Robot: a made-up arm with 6 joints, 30 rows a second.
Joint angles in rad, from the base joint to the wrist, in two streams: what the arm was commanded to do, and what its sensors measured. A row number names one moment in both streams.
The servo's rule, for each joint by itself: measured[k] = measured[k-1] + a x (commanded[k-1-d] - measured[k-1]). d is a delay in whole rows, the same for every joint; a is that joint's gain. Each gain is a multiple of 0.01, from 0.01 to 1. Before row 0 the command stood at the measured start. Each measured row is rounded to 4 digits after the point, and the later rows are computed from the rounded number. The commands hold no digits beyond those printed.
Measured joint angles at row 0:
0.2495, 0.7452, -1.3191, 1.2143, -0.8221, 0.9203
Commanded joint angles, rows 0 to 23:
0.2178, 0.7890, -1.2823, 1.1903, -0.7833, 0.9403
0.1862, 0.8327, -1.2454, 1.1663, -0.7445, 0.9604
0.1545, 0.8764, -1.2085, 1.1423, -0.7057, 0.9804
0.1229, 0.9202, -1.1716, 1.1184, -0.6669, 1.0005
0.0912, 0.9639, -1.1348, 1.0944, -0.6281, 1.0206
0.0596, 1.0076, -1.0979, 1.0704, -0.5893, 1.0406
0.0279, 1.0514, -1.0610, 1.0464, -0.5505, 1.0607
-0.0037, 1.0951, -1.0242, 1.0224, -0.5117, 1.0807
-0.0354, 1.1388, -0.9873, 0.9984, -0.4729, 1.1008
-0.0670, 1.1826, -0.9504, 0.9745, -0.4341, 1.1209
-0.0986, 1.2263, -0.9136, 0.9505, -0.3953, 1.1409
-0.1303, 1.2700, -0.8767, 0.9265, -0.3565, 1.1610
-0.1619, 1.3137, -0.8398, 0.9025, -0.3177, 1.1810
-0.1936, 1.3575, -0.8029, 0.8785, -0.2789, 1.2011
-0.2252, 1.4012, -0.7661, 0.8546, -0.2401, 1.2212
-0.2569, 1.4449, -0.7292, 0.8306, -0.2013, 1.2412
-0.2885, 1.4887, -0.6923, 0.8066, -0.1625, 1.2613
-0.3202, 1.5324, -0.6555, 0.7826, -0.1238, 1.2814
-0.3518, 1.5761, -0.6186, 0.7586, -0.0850, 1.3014
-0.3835, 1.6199, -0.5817, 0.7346, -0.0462, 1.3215
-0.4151, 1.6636, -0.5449, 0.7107, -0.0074, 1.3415
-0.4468, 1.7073, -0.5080, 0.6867, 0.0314, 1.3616
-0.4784, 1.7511, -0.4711, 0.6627, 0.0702, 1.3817
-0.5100, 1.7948, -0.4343, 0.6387, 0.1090, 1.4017
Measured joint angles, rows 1 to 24:
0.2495, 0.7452, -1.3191, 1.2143, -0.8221, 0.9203
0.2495, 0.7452, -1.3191, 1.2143, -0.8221, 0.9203
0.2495, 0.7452, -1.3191, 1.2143, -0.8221, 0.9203
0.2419, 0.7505, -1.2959, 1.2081, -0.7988, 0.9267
0.2285, 0.7604, -1.2641, 1.1972, -0.7662, 0.9375
0.2107, 0.7743, -1.2291, 1.1829, -0.7299, 0.9512
0.1896, 0.7918, -1.1929, 1.1661, -0.6921, 0.9670
0.1660, 0.8125, -1.1563, 1.1475, -0.6537, 0.9842
0.1405, 0.8359, -1.1195, 1.1275, -0.6151, 1.0022
0.1135, 0.8618, -1.0826, 1.1064, -0.5763, 1.0209
0.0854, 0.8898, -1.0458, 1.0846, -0.5375, 1.0400
0.0564, 0.9197, -1.0089, 1.0622, -0.4987, 1.0595
0.0268, 0.9512, -0.9720, 1.0394, -0.4599, 1.0791
-0.0033, 0.9842, -0.9352, 1.0163, -0.4211, 1.0989
-0.0338, 1.0185, -0.8983, 0.9930, -0.3823, 1.1188
-0.0645, 1.0539, -0.8614, 0.9695, -0.3435, 1.1387
-0.0955, 1.0903, -0.8245, 0.9458, -0.3047, 1.1587
-0.1266, 1.1276, -0.7877, 0.9221, -0.2659, 1.1787
-0.1579, 1.1657, -0.7508, 0.8983, -0.2271, 1.1987
-0.1892, 1.2045, -0.7139, 0.8745, -0.1883, 1.2187
-0.2206, 1.2438, -0.6771, 0.8506, -0.1496, 1.2388
-0.2521, 1.2837, -0.6402, 0.8267, -0.1108, 1.2588
-0.2836, 1.3240, -0.6033, 0.8028, -0.0720, 1.2789
-0.3152, 1.3648, -0.5665, 0.7789, -0.0332, 1.2989
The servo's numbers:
d 3
a 0.24 0.12 0.63 0.26 0.60 0.32

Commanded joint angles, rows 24 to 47:
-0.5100, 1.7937, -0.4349, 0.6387, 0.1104, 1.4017
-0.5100, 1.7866, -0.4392, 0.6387, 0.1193, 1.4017
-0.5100, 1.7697, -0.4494, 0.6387, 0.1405, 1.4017
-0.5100, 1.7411, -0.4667, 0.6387, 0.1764, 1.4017
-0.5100, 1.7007, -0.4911, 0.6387, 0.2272, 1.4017
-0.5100, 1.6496, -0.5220, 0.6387, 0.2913, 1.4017
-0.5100, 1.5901, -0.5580, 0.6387, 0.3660, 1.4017
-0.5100, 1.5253, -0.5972, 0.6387, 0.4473, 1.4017
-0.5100, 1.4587, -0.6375, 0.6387, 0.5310, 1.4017
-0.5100, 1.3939, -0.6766, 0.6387, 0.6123, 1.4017
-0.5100, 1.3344, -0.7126, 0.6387, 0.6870, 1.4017
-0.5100, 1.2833, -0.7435, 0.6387, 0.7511, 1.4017
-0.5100, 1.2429, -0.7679, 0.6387, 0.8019, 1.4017
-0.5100, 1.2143, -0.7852, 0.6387, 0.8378, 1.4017
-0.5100, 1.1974, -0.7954, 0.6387, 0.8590, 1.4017
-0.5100, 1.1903, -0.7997, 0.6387, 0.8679, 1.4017
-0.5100, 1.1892, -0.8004, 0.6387, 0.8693, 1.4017
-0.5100, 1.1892, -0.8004, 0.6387, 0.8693, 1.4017
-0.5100, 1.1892, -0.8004, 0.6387, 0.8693, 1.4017
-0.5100, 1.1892, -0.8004, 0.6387, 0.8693, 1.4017
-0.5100, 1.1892, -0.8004, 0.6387, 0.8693, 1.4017
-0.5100, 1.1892, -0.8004, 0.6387, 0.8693, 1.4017
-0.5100, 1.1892, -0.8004, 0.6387, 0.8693, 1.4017
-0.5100, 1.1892, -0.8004, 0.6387, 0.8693, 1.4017
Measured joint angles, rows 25 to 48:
-0.3468, 1.4059, -0.5296, 0.7549, 0.0056, 1.3190
-0.3784, 1.4473, -0.4927, 0.7309, 0.0444, 1.3391
-0.4100, 1.4890, -0.4559, 0.7069, 0.0832, 1.3591
-0.4340, 1.5256, -0.4427, 0.6892, 0.0995, 1.3727
-0.4522, 1.5569, -0.4405, 0.6761, 0.1114, 1.3820
-0.4661, 1.5824, -0.4461, 0.6664, 0.1289, 1.3883
-0.4766, 1.6014, -0.4591, 0.6592, 0.1574, 1.3926
-0.4846, 1.6133, -0.4793, 0.6539, 0.1993, 1.3955
-0.4907, 1.6177, -0.5062, 0.6499, 0.2545, 1.3975
-0.4953, 1.6144, -0.5388, 0.6470, 0.3214, 1.3988
-0.4988, 1.6037, -0.5756, 0.6448, 0.3969, 1.3997
-0.5015, 1.5863, -0.6146, 0.6432, 0.4774, 1.4003
-0.5035, 1.5632, -0.6537, 0.6420, 0.5583, 1.4007
-0.5051, 1.5357, -0.6908, 0.6411, 0.6355, 1.4010
-0.5063, 1.5054, -0.7240, 0.6405, 0.7049, 1.4012
-0.5072, 1.4739, -0.7517, 0.6400, 0.7631, 1.4014
-0.5079, 1.4427, -0.7728, 0.6397, 0.8079, 1.4015
-0.5084, 1.4133, -0.7870, 0.6394, 0.8386, 1.4016
-0.5088, 1.3865, -0.7950, 0.6392, 0.8562, 1.4016
-0.5091, 1.3628, -0.7984, 0.6391, 0.8641, 1.4016
-0.5093, 1.3420, -0.7997, 0.6390, 0.8672, 1.4016
-0.5095, 1.3237, -0.8001, 0.6389, 0.8685, 1.4016
-0.5096, 1.3076, -0.8003, 0.6388, 0.8690, 1.4016
-0.5097, 1.2934, -0.8004, 0.6388, 0.8692, 1.4016

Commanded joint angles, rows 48 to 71:
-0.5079, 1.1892, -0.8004, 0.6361, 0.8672, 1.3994
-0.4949, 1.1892, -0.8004, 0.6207, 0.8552, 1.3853
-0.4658, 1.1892, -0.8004, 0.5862, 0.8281, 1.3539
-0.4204, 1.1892, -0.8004, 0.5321, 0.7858, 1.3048
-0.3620, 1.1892, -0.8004, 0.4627, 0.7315, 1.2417
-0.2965, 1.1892, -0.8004, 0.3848, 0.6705, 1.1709
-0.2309, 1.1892, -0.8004, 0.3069, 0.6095, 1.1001
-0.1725, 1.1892, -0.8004, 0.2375, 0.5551, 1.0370
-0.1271, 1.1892, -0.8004, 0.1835, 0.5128, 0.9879
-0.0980, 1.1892, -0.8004, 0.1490, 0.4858, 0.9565
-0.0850, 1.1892, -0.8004, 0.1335, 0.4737, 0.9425
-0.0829, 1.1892, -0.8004, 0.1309, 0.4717, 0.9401
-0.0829, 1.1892, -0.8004, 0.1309, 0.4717, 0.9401
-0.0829, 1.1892, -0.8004, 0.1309, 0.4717, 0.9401
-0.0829, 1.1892, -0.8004, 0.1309, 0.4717, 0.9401
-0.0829, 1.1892, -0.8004, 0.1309, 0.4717, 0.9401
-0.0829, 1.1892, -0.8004, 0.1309, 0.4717, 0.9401
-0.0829, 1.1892, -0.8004, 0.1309, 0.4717, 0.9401
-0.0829, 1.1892, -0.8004, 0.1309, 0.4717, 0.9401
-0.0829, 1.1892, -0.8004, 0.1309, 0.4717, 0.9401
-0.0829, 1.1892, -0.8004, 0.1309, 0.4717, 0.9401
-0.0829, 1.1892, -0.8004, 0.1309, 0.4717, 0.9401
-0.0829, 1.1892, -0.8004, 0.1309, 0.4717, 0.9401
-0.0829, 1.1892, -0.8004, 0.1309, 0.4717, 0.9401
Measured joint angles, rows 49 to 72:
-0.5098, 1.2809, -0.8004, 0.6388, 0.8693, 1.4016
-0.5098, 1.2699, -0.8004, 0.6388, 0.8693, 1.4016
-0.5098, 1.2602, -0.8004, 0.6388, 0.8693, 1.4016
-0.5093, 1.2517, -0.8004, 0.6381, 0.8680, 1.4009
-0.5058, 1.2442, -0.8004, 0.6336, 0.8603, 1.3959
-0.4962, 1.2376, -0.8004, 0.6213, 0.8410, 1.3825
-0.4780, 1.2318, -0.8004, 0.5981, 0.8079, 1.3576
-0.4502, 1.2267, -0.8004, 0.5629, 0.7621, 1.3205
-0.4133, 1.2222, -0.8004, 0.5166, 0.7071, 1.2726
-0.3695, 1.2182, -0.8004, 0.4621, 0.6485, 1.2174
-0.3222, 1.2147, -0.8004, 0.4037, 0.5925, 1.1597
-0.2754, 1.2116, -0.8004, 0.3464, 0.5447, 1.1047
-0.2328, 1.2089, -0.8004, 0.2951, 0.5094, 1.0573
-0.1973, 1.2065, -0.8004, 0.2531, 0.4880, 1.0206
-0.1698, 1.2044, -0.8004, 0.2213, 0.4782, 0.9948
-0.1489, 1.2026, -0.8004, 0.1978, 0.4743, 0.9773
-0.1331, 1.2010, -0.8004, 0.1804, 0.4727, 0.9654
-0.1211, 1.1996, -0.8004, 0.1675, 0.4721, 0.9573
-0.1119, 1.1984, -0.8004, 0.1580, 0.4719, 0.9518
-0.1049, 1.1973, -0.8004, 0.1510, 0.4718, 0.9481
-0.0996, 1.1963, -0.8004, 0.1458, 0.4717, 0.9455
-0.0956, 1.1954, -0.8004, 0.1419, 0.4717, 0.9438
-0.0926, 1.1947, -0.8004, 0.1390, 0.4717, 0.9426
-0.0903, 1.1940, -0.8004, 0.1369, 0.4717, 0.9418

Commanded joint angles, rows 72 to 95:
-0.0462, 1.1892, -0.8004, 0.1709, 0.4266, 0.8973
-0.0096, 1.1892, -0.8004, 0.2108, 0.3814, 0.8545
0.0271, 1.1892, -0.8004, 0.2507, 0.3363, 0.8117
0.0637, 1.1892, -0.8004, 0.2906, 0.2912, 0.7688
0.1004, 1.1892, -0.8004, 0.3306, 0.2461, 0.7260
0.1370, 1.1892, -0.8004, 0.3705, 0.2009, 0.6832
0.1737, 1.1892, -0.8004, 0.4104, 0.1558, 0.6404
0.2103, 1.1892, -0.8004, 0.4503, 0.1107, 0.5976
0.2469, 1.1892, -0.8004, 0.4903, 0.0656, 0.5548
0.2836, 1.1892, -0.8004, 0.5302, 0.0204, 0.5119
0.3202, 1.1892, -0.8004, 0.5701, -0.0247, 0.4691
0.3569, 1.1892, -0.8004, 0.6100, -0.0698, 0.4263
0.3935, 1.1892, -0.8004, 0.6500, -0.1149, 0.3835
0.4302, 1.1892, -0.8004, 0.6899, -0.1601, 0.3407
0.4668, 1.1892, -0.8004, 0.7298, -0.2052, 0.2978
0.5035, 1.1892, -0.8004, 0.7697, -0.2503, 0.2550
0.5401, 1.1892, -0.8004, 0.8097, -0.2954, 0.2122
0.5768, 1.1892, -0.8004, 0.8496, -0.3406, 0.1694
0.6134, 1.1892, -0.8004, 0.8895, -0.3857, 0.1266
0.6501, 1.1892, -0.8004, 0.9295, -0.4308, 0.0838
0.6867, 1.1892, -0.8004, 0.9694, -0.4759, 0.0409
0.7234, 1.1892, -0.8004, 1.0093, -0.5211, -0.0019
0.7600, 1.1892, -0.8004, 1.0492, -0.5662, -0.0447
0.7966, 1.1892, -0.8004, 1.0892, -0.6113, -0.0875
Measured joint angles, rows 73 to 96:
-0.0885, 1.1934, -0.8004, 0.1353, 0.4717, 0.9413
-0.0872, 1.1929, -0.8004, 0.1342, 0.4717, 0.9409
-0.0862, 1.1925, -0.8004, 0.1333, 0.4717, 0.9406
-0.0766, 1.1921, -0.8004, 0.1431, 0.4446, 0.9267
-0.0605, 1.1918, -0.8004, 0.1607, 0.4067, 0.9036
-0.0395, 1.1915, -0.8004, 0.1841, 0.3645, 0.8742
-0.0147, 1.1912, -0.8004, 0.2118, 0.3205, 0.8405
0.0129, 1.1910, -0.8004, 0.2427, 0.2759, 0.8039
0.0427, 1.1908, -0.8004, 0.2759, 0.2309, 0.7653
0.0741, 1.1906, -0.8004, 0.3109, 0.1858, 0.7253
0.1068, 1.1904, -0.8004, 0.3471, 0.1407, 0.6844
0.1404, 1.1903, -0.8004, 0.3843, 0.0956, 0.6429
0.1748, 1.1902, -0.8004, 0.4222, 0.0505, 0.6010
0.2097, 1.1901, -0.8004, 0.4607, 0.0054, 0.5588
0.2450, 1.1900, -0.8004, 0.4995, -0.0397, 0.5164
0.2806, 1.1899, -0.8004, 0.5386, -0.0848, 0.4739
0.3165, 1.1898, -0.8004, 0.5779, -0.1300, 0.4313
0.3526, 1.1897, -0.8004, 0.6174, -0.1751, 0.3886
0.3888, 1.1896, -0.8004, 0.6570, -0.2202, 0.3458
0.4251, 1.1896, -0.8004, 0.6967, -0.2653, 0.3030
0.4615, 1.1896, -0.8004, 0.7365, -0.3105, 0.2602
0.4980, 1.1896, -0.8004, 0.7763, -0.3556, 0.2174
0.5345, 1.1896, -0.8004, 0.8161, -0.4007, 0.1746
0.5710, 1.1896, -0.8004, 0.8560, -0.4458, 0.1318

